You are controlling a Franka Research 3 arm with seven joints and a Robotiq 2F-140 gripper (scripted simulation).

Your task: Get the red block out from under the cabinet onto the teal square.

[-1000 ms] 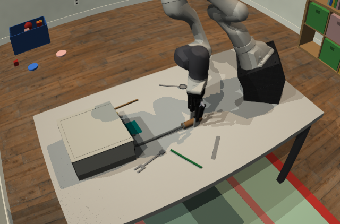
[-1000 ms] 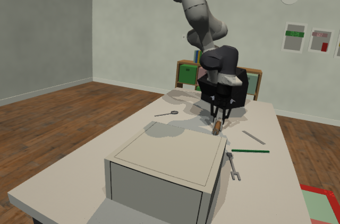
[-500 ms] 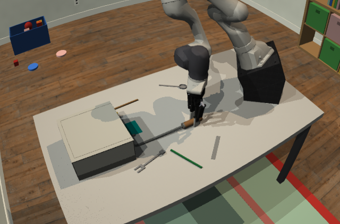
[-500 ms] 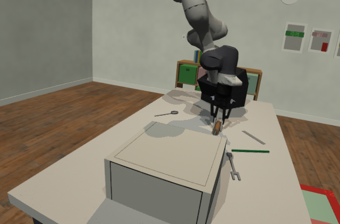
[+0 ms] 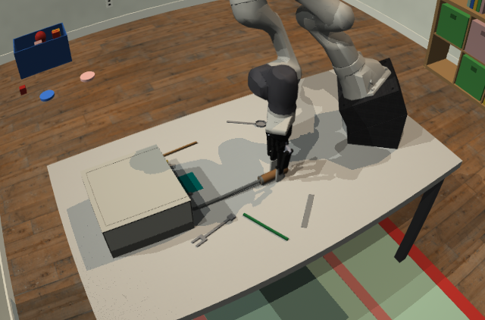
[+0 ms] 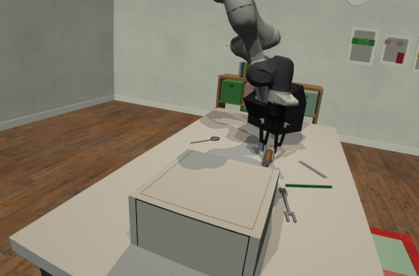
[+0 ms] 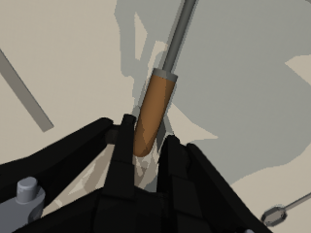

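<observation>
Now: the teal square 28 cm ahead of my hand, 14 cm to the right of it and 4 cm below it. Round my hand: grey strip (19 cm to the left, 4 cm below, 1 cm ahead); then tool with grey shaft (14 cm ahead, 5 cm to the right, 2 cm below); then green stick (16 cm to the left, 16 cm ahead, 3 cm below).
</observation>
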